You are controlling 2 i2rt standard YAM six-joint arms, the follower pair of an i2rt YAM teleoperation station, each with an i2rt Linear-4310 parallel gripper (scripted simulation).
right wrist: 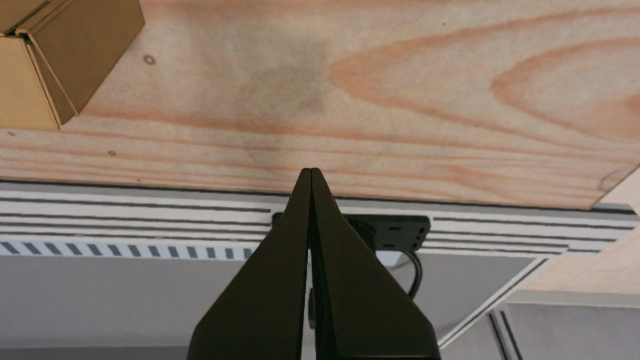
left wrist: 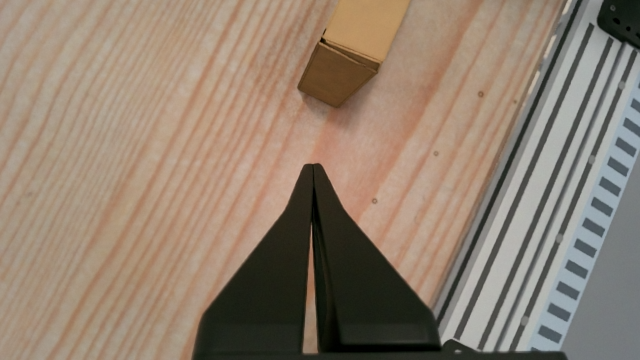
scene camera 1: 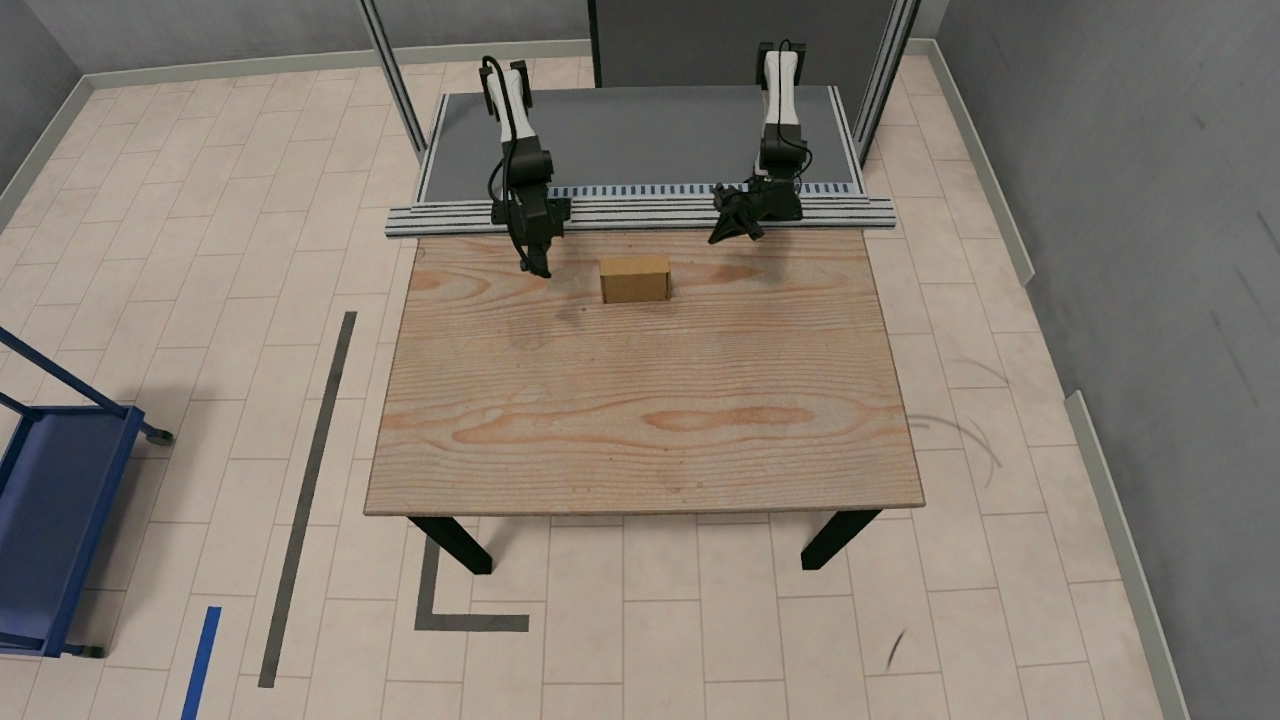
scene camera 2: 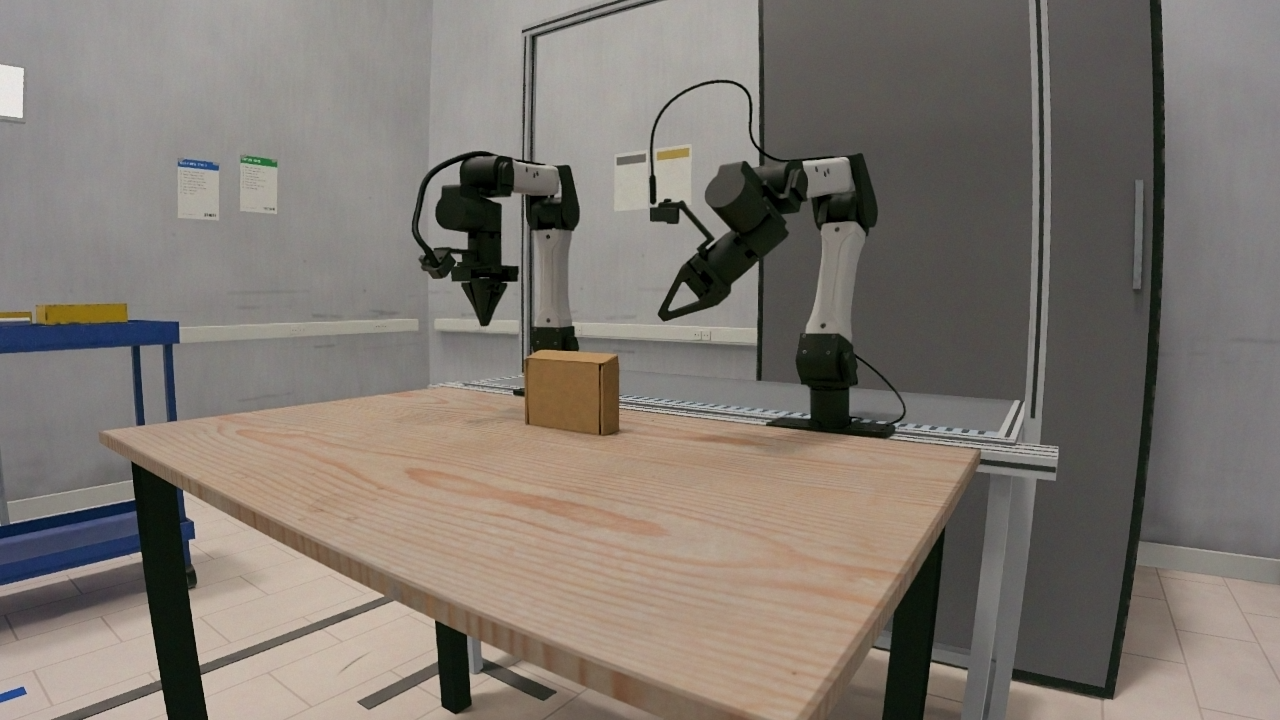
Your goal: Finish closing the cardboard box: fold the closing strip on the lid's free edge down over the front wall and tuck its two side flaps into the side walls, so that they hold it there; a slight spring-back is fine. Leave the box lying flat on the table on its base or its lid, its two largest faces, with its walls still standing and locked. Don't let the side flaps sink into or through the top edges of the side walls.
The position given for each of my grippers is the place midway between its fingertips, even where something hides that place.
Observation:
I see my left gripper (scene camera 2: 660,317), my right gripper (scene camera 2: 484,326) and a rounded side flap (right wrist: 63,111).
My left gripper shows as well in the left wrist view (left wrist: 312,174). My right gripper is seen too in the right wrist view (right wrist: 310,178).

